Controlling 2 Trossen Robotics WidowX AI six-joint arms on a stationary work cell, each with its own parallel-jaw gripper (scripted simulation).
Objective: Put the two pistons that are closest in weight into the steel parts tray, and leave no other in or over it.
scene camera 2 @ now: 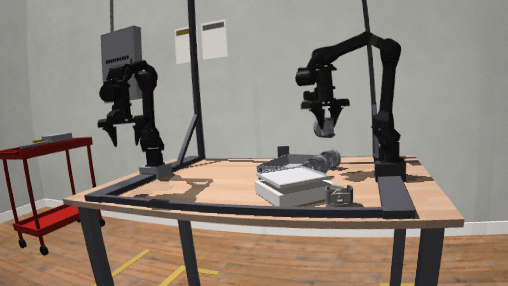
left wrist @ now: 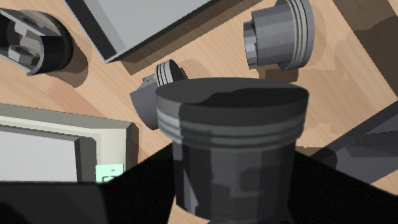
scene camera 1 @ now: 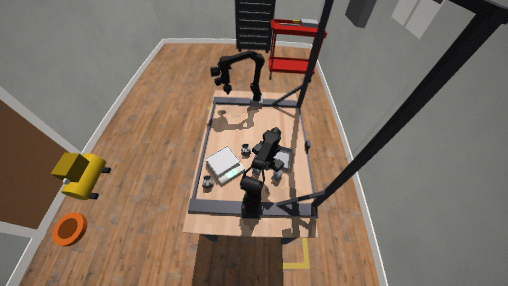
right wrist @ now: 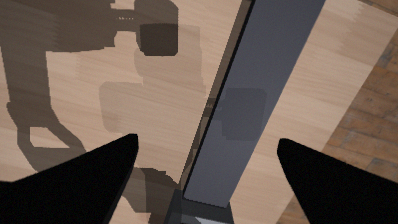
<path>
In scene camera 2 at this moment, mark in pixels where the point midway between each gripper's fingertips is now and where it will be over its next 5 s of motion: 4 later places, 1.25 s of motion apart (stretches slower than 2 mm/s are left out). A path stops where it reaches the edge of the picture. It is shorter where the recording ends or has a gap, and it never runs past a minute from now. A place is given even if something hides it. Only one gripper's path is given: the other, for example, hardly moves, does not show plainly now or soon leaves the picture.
The left gripper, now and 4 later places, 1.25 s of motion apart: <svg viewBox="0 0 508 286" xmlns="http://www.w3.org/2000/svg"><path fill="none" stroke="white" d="M327 128L335 124L337 128L337 142L336 152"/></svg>
</path>
